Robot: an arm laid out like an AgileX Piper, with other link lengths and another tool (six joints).
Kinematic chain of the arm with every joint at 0, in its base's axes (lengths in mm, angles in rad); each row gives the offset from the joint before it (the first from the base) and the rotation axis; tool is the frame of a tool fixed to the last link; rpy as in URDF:
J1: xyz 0 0 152.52 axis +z
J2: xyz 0 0 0 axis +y
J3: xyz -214.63 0 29.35 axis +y
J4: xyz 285.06 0 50.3 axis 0.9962 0 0.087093
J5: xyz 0 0 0 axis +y
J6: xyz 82.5 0 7.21 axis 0.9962 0 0.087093
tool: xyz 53.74 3 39.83 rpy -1.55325 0.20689 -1.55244
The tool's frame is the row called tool.
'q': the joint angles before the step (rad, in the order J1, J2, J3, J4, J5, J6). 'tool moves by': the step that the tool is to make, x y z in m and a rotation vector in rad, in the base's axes. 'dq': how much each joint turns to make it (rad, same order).
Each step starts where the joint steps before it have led.
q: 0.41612 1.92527 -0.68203 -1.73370 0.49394 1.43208
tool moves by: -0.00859 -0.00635 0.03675 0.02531 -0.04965 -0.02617
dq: -0.00089 -0.19715 0.09538 0.11053 0.00357 -0.09837
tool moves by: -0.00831 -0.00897 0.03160 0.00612 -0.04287 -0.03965
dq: 0.00001 -0.17712 0.06889 0.14395 0.03263 -0.13413
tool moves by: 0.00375 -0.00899 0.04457 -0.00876 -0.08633 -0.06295
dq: -0.00001 -0.16256 0.00136 0.13345 0.08619 -0.13466
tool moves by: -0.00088 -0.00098 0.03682 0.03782 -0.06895 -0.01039
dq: 0.00000 -0.14049 -0.00002 0.09349 0.01998 -0.10062
